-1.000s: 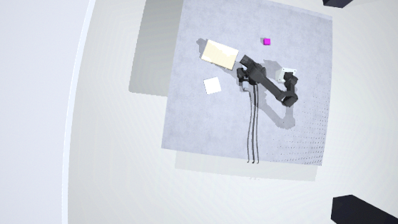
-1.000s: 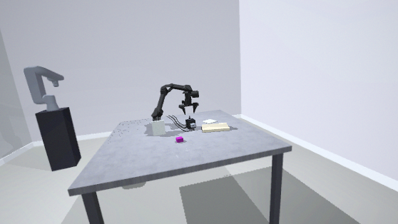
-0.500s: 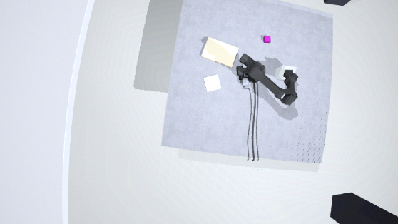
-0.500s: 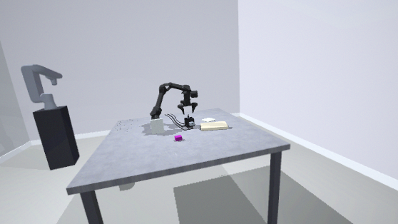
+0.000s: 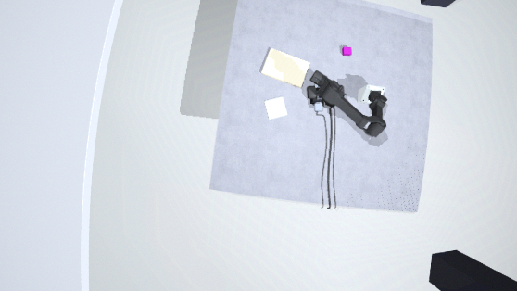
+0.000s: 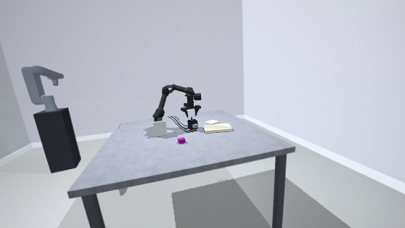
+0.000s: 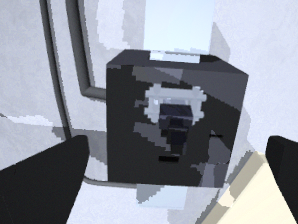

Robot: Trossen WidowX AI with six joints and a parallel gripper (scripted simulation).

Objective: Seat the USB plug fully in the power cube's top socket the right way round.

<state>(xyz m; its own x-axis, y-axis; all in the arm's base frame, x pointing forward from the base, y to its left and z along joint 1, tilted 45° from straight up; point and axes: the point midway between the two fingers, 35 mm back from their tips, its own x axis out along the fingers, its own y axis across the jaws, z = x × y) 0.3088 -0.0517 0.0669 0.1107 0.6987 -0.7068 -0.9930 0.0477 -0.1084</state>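
The dark USB plug lies 20 mm below my gripper tip. Round my gripper tip: white pad (240 mm ahead, 50 mm to the left, 100 mm below); magenta cube (200 mm behind, 290 mm to the right, 90 mm below); cream flat block (170 mm ahead, 180 mm to the right, 100 mm below).
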